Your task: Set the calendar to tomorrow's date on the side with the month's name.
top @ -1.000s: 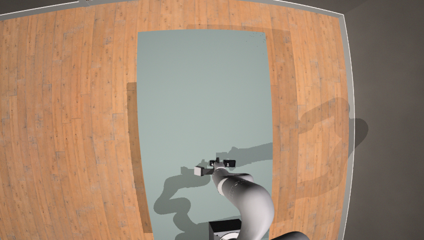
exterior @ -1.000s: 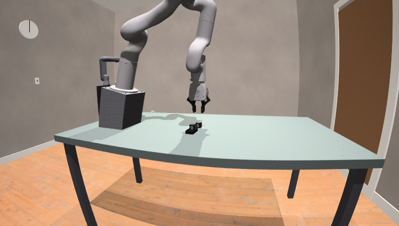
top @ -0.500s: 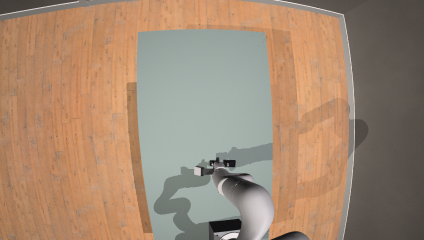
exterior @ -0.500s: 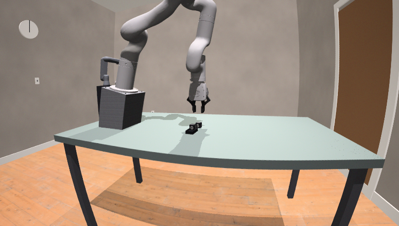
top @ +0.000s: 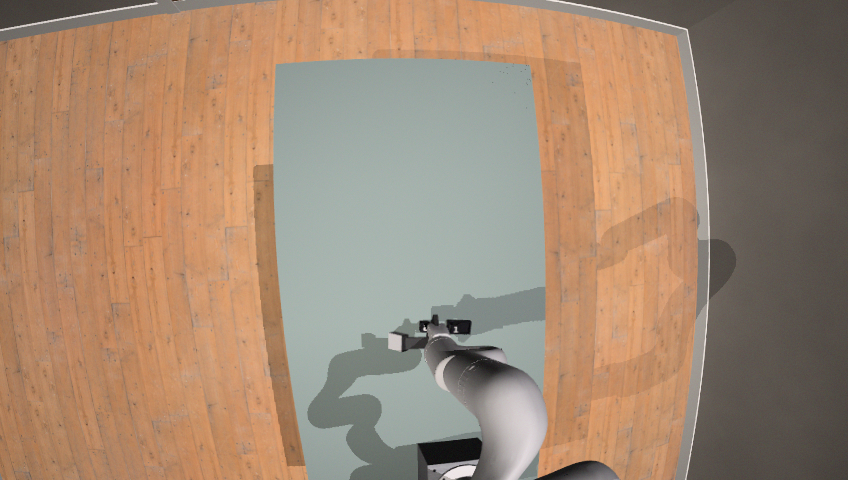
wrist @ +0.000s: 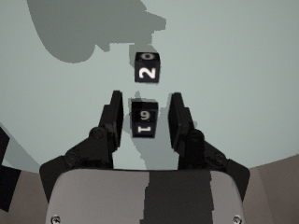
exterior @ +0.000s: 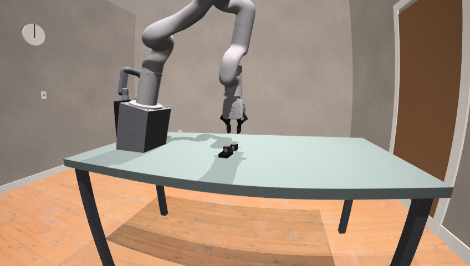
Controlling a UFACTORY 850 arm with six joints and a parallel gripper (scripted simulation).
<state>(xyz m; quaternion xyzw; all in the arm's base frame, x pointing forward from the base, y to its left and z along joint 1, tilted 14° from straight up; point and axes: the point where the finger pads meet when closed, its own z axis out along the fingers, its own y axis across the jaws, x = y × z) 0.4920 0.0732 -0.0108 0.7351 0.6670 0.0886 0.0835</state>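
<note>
Now: the black cube 9 cm below my hand. From my hand the other things lie so: black tray (1 cm behind, 11 cm to the right, 10 cm below).
</note>
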